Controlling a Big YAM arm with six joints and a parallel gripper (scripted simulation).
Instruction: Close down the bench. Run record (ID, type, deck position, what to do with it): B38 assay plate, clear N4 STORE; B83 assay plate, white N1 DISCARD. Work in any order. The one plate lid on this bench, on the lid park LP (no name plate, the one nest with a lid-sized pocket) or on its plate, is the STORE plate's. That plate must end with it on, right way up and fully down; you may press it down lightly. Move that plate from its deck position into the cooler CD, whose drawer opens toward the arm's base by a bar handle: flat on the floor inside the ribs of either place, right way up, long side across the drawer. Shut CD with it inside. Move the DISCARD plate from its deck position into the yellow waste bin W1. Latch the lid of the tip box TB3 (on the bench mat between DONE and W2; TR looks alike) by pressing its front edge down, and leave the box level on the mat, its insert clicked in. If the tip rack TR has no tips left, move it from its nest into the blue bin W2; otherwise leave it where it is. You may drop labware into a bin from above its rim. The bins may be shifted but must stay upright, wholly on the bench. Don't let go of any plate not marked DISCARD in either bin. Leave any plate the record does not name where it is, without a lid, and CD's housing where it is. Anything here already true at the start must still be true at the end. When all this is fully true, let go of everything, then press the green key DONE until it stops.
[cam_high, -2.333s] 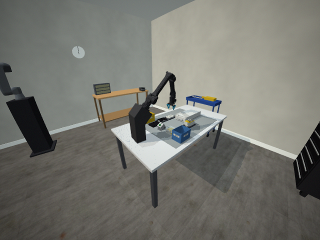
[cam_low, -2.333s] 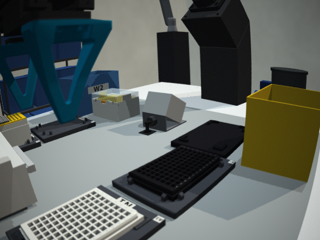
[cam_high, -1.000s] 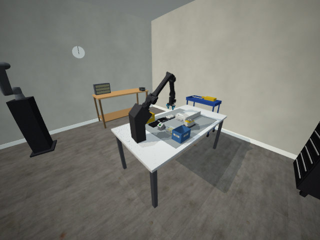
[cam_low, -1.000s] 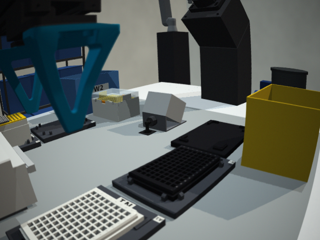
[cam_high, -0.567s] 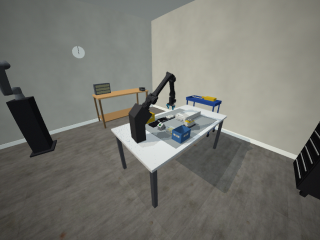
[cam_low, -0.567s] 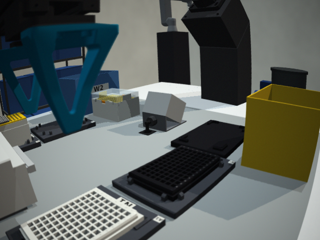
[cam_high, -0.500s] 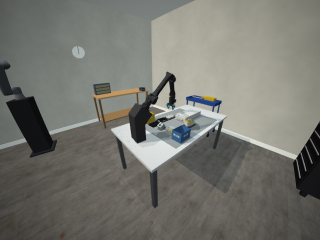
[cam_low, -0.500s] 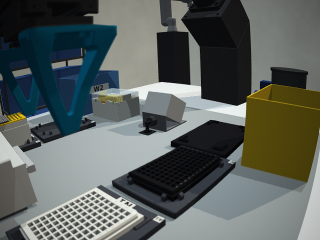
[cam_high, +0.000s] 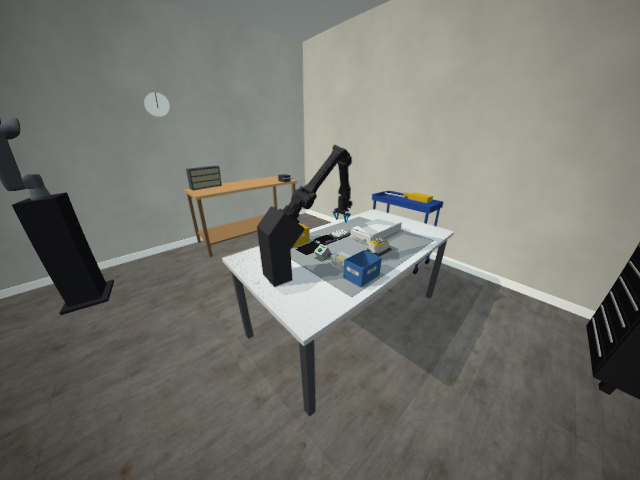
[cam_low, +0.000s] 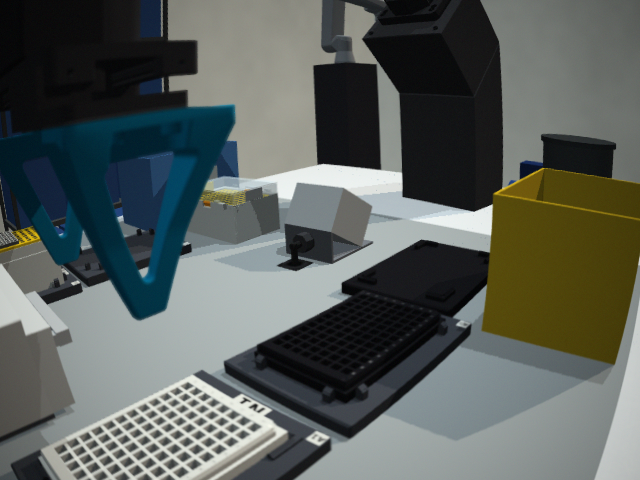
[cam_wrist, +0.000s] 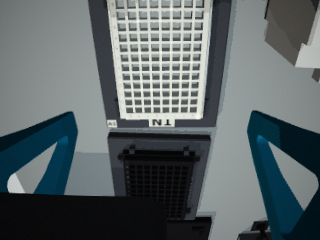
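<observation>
Now: hand 10 mm past the white plate and 110 mm above it. Also, from my hand: black plate: 180 mm behind, 20 mm to the right, 110 mm below; clear plate lid: 110 mm ahead, 180 mm to the right, 100 mm below; nest N1: 130 mm below.
</observation>
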